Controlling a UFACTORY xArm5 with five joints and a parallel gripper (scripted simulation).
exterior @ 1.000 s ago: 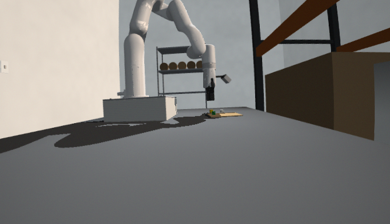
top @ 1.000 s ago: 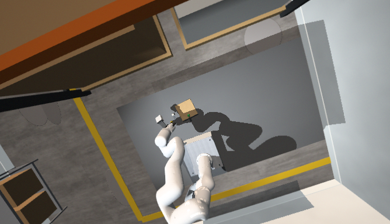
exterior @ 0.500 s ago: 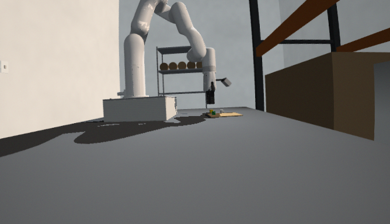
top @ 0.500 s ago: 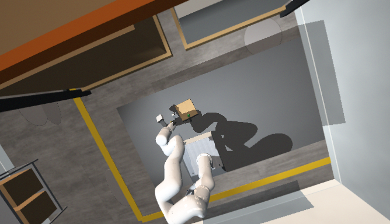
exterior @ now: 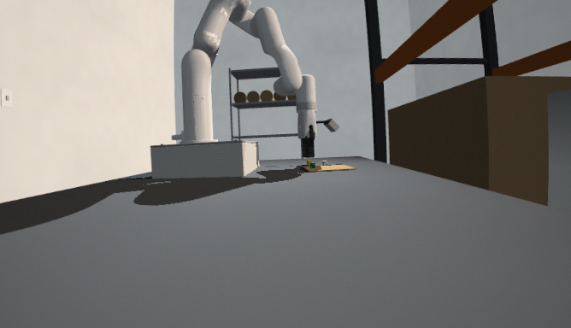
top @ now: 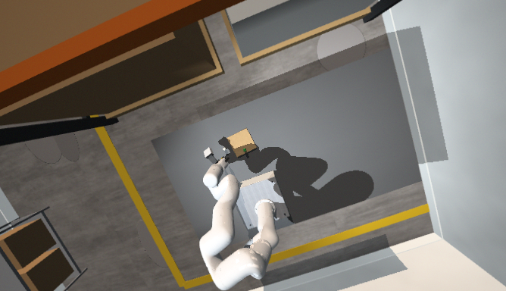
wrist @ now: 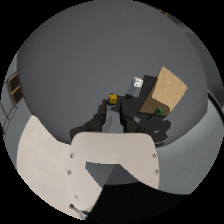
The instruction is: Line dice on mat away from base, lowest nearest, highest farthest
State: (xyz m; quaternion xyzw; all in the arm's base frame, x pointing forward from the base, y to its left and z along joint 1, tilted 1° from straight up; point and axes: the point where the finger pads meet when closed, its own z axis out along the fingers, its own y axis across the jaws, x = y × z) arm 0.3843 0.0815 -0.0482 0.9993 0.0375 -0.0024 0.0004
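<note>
Right now my hand is 4 cm above the yellow die. From my hand the other things lie so: green die (15 cm to the right, 4 cm below, 2 cm behind); white die (5 cm to the right, 5 cm ahead, 4 cm below); tan mat (16 cm to the right, 5 cm below, 3 cm ahead).
</note>
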